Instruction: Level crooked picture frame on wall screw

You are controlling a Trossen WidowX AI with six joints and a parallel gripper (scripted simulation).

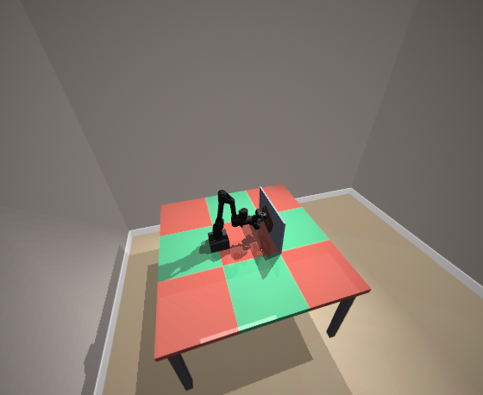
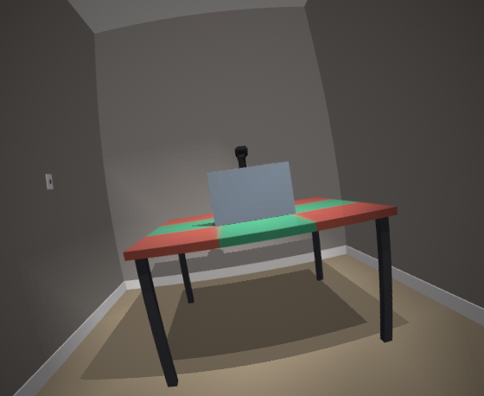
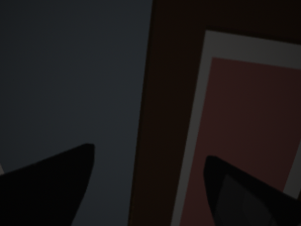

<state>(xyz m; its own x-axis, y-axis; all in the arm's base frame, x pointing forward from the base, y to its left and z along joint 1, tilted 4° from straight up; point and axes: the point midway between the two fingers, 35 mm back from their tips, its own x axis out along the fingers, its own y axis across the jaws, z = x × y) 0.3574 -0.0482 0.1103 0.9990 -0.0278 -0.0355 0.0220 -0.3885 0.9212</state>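
Now: the picture frame 2 cm ahead of my gripper tip, 2 cm to the left of it and 5 cm below it. Round my gripper tip: grey wall panel: 3 cm ahead, 3 cm to the left, 5 cm below.
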